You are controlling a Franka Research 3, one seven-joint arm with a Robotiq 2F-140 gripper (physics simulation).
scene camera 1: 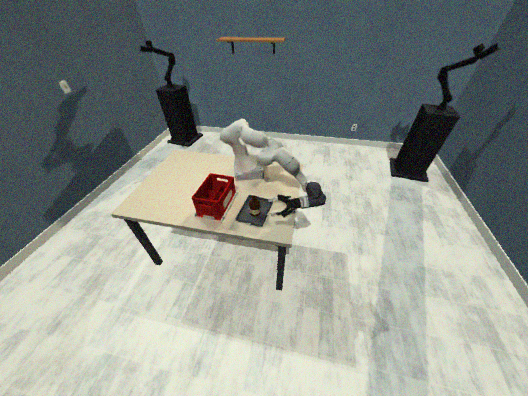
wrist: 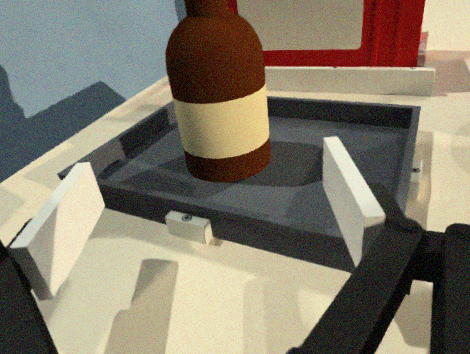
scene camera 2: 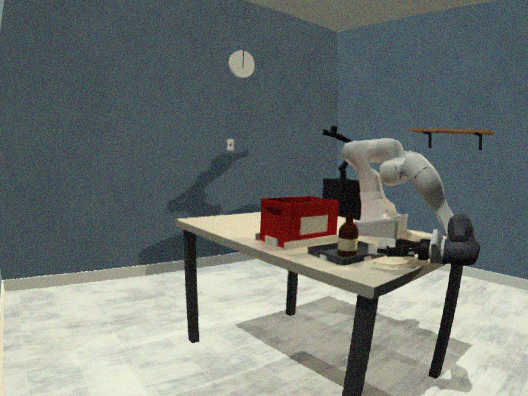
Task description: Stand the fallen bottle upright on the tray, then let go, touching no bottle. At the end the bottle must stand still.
Observation:
The pictures show: my gripper, a brown bottle and a pale rail.
My gripper shows as well in the wrist view.

